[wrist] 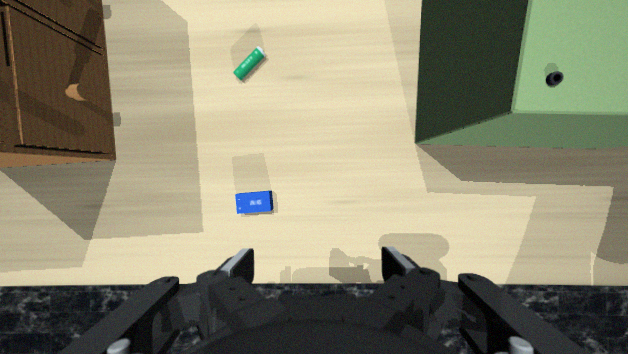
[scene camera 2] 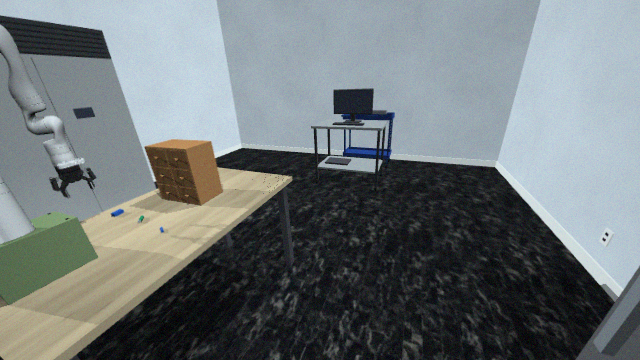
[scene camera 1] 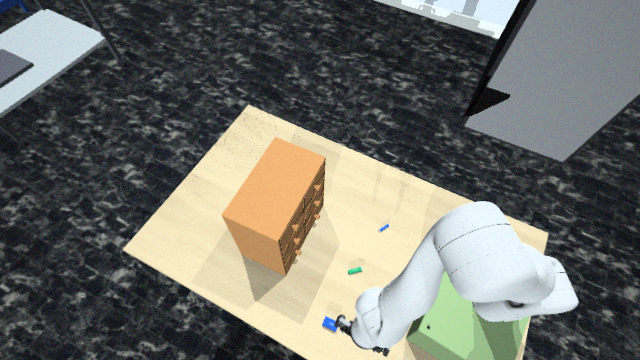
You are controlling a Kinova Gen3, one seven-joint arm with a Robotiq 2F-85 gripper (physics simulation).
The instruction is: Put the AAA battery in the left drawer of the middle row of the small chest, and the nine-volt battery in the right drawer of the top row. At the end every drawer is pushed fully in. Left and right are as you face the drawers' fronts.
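Frame: origin at the arm's base, x back, y left, z down, level; centimetres.
Where they show: gripper, fingertip midpoint: [wrist: 317,261] [scene camera 2: 81,193]; arm's base at its link origin: [scene camera 2: 14,235] [scene camera 1: 490,303].
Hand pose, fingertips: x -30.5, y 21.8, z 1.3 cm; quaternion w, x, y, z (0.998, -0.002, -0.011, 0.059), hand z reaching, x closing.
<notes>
Things, the pixels of their centre, and the offset from my fingertips.
- nine-volt battery at the middle of its body: [wrist: 253,201] [scene camera 1: 330,323] [scene camera 2: 117,212] dz +15.6, dx -8.8, dy -3.2 cm
- thin blue cylinder at the middle of its body: [scene camera 1: 383,228] [scene camera 2: 161,229] dz +15.9, dx -2.1, dy -40.6 cm
- small orange-brown chest at the middle of its body: [scene camera 1: 280,209] [scene camera 2: 186,170] dz +0.5, dx -35.6, dy -27.3 cm
- thicker green battery at the middle of its body: [wrist: 249,63] [scene camera 1: 355,270] [scene camera 2: 140,219] dz +15.7, dx -6.7, dy -22.1 cm
The nine-volt battery [scene camera 1: 330,324] [scene camera 2: 117,213] [wrist: 254,202], a blue block, lies flat on the table. A thin blue cylinder [scene camera 1: 383,228] [scene camera 2: 161,230], which looks like the AAA battery, lies farther along the table; it does not show in the wrist view. The small orange-brown chest [scene camera 1: 275,185] [scene camera 2: 207,170] [wrist: 50,110] stands with its two columns and three rows of knobbed drawers facing the batteries; the drawers look shut. My gripper [scene camera 1: 362,336] [scene camera 2: 78,188] [wrist: 317,261] is open and empty, above the table near its edge, with the nine-volt battery ahead and left in the wrist view.
A thicker green battery [scene camera 1: 355,271] [scene camera 2: 141,219] [wrist: 249,63] lies between the two blue ones. The green base block [scene camera 1: 450,325] [scene camera 2: 50,260] [wrist: 575,40] stands under the arm, opposite the chest. The table edge [wrist: 320,283] runs just below the fingertips in the wrist view.
</notes>
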